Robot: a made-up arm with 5 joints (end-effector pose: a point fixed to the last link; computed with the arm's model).
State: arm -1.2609 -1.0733 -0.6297 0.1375 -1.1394
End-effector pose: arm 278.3 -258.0 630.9 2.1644 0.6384 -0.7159
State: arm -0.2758 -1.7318 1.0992 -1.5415 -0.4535
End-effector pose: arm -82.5 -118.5 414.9 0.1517 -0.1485 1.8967
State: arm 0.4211 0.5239 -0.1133 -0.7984 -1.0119
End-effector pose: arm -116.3 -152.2 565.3 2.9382 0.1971 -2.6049
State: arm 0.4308 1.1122 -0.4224 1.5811 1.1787
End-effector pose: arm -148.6 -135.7 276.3 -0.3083 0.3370 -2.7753
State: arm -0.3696 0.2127 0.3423 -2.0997 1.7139
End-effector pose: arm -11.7 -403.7 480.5 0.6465 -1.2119 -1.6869
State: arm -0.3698 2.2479 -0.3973 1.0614 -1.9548
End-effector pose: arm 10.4 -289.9 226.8 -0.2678 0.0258 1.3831
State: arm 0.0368 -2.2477 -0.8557 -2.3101 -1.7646
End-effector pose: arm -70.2 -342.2 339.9 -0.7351 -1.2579 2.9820
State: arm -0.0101 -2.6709 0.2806 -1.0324 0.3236
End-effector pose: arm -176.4 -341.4 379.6 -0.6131 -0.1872 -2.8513
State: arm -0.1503 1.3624 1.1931 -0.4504 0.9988
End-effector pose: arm -76.6 -403.2 284.7 -2.5746 0.9977 -2.5052
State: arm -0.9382 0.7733 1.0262 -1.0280 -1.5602
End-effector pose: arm 139.5 -342.9 385.3 -2.4507 -0.0673 0.2321
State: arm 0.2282 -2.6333 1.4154 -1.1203 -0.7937
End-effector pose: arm 1.9 -140.4 591.3 1.0466 -0.5000 0.7407
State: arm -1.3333 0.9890 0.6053 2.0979 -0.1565
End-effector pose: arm 212.8 -264.2 215.5 -0.0043 0.3638 -1.3728
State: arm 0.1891 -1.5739 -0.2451 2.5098 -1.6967
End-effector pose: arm -93.6 -228.1 558.9 2.8040 -0.8664 -1.1350
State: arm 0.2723 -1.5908 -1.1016 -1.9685 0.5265
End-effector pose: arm -59.3 -533.2 337.3 -0.4729 0.2154 -1.8081
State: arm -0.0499 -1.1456 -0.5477 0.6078 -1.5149
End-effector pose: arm 19.7 -400.0 640.4 2.7354 0.5857 -1.2744
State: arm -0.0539 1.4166 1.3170 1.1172 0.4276
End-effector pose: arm 123.5 -450.1 204.3 -0.3504 0.3308 -1.2530
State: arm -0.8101 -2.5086 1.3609 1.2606 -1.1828
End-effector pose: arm 145.4 -217.3 675.1 2.1454 -0.1001 -2.5594
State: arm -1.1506 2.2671 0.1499 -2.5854 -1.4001
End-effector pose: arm 141.3 -322.4 506.2 2.9774 0.3033 -0.3550
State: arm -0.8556 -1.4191 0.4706 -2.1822 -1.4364
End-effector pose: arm -31.9 -227.9 380.6 -0.0253 -0.4230 2.1202
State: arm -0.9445 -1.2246 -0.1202 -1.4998 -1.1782
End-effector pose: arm 104.0 -385.9 420.5 0.2998 0.3122 3.1117
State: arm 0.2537 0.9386 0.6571 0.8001 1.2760
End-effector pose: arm -59.6 -212.8 176.0 0.4373 1.2670 -0.8590
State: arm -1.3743 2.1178 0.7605 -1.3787 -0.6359
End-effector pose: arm 169.7 -324.0 528.8 -2.8628 -0.6457 -0.2721
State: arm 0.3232 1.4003 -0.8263 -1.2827 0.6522
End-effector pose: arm 72.3 21.0 510.8 -2.9727 0.0070 1.4653
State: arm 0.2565 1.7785 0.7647 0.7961 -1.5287
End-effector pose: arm -114.1 -336.3 301.4 0.1193 -0.6071 2.1690
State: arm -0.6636 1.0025 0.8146 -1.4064 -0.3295
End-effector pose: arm 56.6 -429.1 411.4 3.0904 0.4829 -1.2982
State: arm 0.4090 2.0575 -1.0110 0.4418 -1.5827
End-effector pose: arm 92.1 -124.6 221.8 -0.5807 -0.7789 0.7809
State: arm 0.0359 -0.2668 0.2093 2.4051 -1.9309
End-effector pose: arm -37.6 -126.1 369.8 0.2347 -0.9991 1.0816
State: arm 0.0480 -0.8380 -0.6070 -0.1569 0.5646
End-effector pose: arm -12.4 -377.5 728.8 2.2833 -0.9378 -3.1045
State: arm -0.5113 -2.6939 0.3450 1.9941 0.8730
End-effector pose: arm 28.5 -302.0 670.9 3.0780 -0.7667 2.6318
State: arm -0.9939 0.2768 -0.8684 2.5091 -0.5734
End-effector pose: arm -89.3 -292.6 543.1 0.3673 -0.7629 3.0252
